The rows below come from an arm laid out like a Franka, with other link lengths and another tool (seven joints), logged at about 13 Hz.
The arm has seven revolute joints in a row. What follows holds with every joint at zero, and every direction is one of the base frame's.
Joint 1 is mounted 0.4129 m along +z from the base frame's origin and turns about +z.
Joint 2 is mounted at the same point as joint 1 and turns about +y.
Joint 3 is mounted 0.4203 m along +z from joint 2 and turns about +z.
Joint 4 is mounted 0.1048 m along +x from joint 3 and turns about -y.
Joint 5 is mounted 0.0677 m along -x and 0.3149 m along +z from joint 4 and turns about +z.
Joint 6 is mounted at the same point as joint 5 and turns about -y.
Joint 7 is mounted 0.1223 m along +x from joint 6 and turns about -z.
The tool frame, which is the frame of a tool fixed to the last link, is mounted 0.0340 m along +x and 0.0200 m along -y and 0.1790 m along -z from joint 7; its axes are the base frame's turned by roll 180.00, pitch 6.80 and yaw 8.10 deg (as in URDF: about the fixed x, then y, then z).
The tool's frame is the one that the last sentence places.
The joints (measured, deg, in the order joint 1, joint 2, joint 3, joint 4, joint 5, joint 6, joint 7), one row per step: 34.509, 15.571, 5.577, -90.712, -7.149, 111.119, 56.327; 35.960, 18.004, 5.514, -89.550, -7.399, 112.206, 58.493; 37.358, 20.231, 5.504, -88.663, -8.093, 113.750, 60.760; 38.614, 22.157, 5.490, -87.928, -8.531, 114.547, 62.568; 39.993, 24.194, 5.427, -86.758, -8.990, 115.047, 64.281; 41.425, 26.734, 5.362, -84.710, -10.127, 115.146, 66.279; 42.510, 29.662, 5.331, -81.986, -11.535, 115.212, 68.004
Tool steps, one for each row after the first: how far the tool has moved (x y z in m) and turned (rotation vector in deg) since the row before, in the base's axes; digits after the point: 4 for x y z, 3 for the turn. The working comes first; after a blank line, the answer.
Tool pose at each row, in the base's axes (x y z in m, rotation vector in deg; the steps are taken from these numbers as rounded here): 0.5564, 0.3877, 0.6034, 179.736, -9.603, 0.665; 0.5576, 0.4090, 0.5864, -179.546, 10.563, -0.472; 0.5580, 0.4297, 0.5705, -179.335, 11.371, -1.159; 0.5557, 0.4469, 0.5547, -179.492, 11.928, -0.995; 0.5530, 0.4654, 0.5399, 179.474, -12.253, 0.932; 0.5523, 0.4852, 0.5248, 178.858, -12.629, 1.629; 0.5563, 0.5038, 0.5095, 178.292, -12.974, 2.886

0.0012, 0.0213, -0.0170, 0.158, 0.114, -0.617; 0.0004, 0.0207, -0.0159, 0.134, -0.446, -0.522; -0.0023, 0.0172, -0.0158, -0.182, 0.118, -0.349; -0.0027, 0.0185, -0.0148, -0.211, 0.054, -0.208; -0.0007, 0.0198, -0.0151, -0.611, -0.407, -0.269; 0.0040, 0.0186, -0.0153, -0.578, -0.771, -0.246
